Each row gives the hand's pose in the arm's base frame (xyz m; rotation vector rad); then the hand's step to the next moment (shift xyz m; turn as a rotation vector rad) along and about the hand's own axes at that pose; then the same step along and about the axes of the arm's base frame.
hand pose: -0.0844 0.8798 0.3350 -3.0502 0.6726 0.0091
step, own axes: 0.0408 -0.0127 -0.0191 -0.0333 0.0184 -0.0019
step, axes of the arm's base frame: 0.0424 -0.0060 0.0189 -0.0379 -0.0027 0.0019
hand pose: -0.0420 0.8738 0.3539 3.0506 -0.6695 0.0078
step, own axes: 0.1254 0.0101 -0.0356 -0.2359 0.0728 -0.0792
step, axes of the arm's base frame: 0.1096 -0.0610 0.0369 -0.2448 0.0342 0.0783
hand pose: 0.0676 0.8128 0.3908 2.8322 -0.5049 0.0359
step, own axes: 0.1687 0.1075 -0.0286 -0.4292 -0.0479 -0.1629
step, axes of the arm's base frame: 0.1222 -0.1465 0.0666 -0.3831 0.2303 0.1150
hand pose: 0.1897 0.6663 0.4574 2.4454 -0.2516 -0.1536
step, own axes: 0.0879 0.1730 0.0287 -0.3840 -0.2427 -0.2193
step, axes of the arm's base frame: 0.0562 -0.1683 0.0836 -0.3017 0.4029 0.0329
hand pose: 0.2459 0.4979 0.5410 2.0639 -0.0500 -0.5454
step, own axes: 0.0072 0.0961 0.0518 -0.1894 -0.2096 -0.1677
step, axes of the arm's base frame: 0.0032 -0.0950 0.0542 -0.1414 0.2948 -0.0321
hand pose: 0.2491 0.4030 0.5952 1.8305 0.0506 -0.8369
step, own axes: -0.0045 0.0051 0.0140 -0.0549 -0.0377 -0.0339
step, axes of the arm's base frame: -0.0085 -0.0123 0.0041 -0.0392 0.0633 0.0066
